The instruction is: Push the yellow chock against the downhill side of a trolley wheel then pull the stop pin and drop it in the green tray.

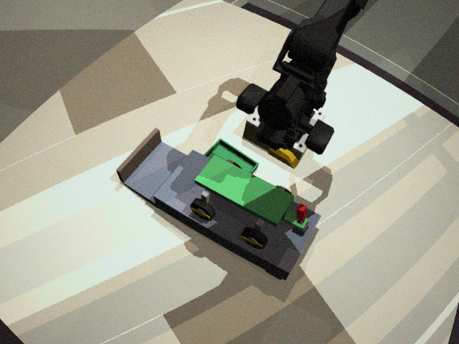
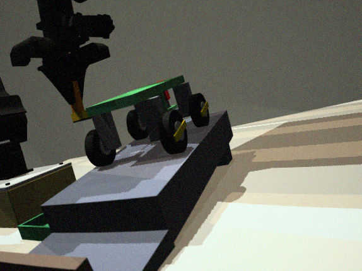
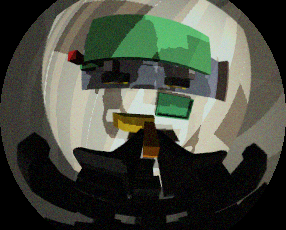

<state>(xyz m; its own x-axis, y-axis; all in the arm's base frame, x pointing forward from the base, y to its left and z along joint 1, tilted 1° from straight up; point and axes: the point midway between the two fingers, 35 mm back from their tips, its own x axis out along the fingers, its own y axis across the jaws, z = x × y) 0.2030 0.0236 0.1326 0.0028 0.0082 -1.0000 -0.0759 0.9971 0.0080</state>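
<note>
Now: gripper tip 9 cm short of the red-headed stop pin, 13 cm to the right of it and 3 cm above it. The rest, counted from my gripper tip: trolley: 12 cm ahead, 1 cm to the left, 5 cm below; then yellow chock: 2 cm to the left, 1 cm below; then ramp: 12 cm ahead, 1 cm to the left, 12 cm below.
</note>
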